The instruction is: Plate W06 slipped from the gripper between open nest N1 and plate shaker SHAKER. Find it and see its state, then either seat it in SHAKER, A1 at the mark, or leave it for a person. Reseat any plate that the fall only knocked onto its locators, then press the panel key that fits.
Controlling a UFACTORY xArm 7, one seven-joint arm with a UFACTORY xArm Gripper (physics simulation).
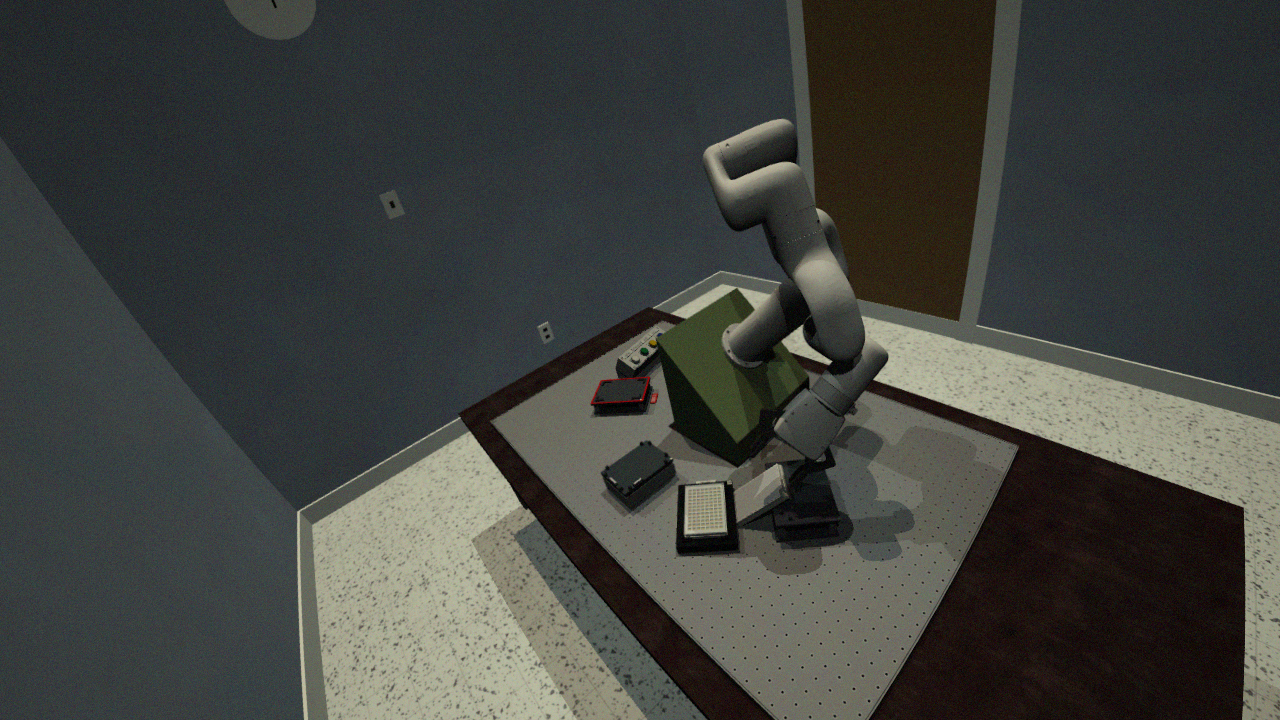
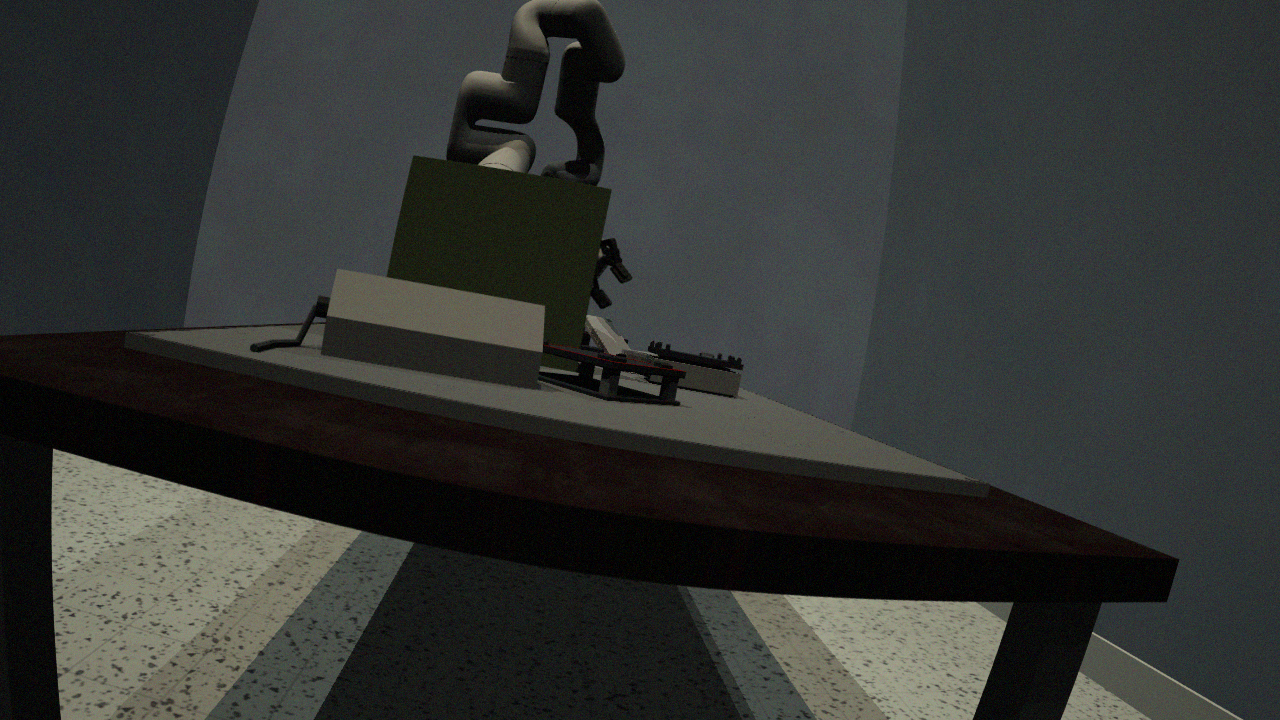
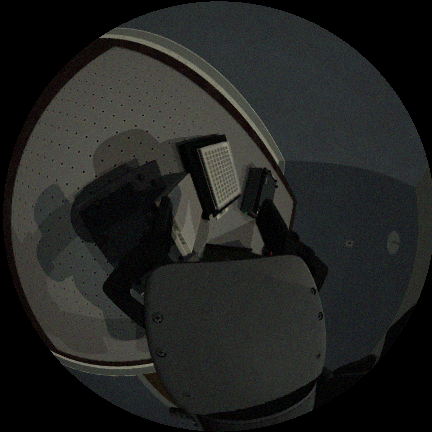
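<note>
A pale plate is tipped up on one long edge and leans against a dark, low nest. Its label cannot be read. My gripper is open and empty. It hangs low over the tipped plate, with one finger close beside the plate's raised edge. A white well plate lies flat in a black nest just to the left. A dark box-like unit with a small green light stands beyond it.
A tall green block stands right behind my arm. A red-rimmed nest and the key panel are at the far left of the grey perforated mat. The dark table edge runs around the mat.
</note>
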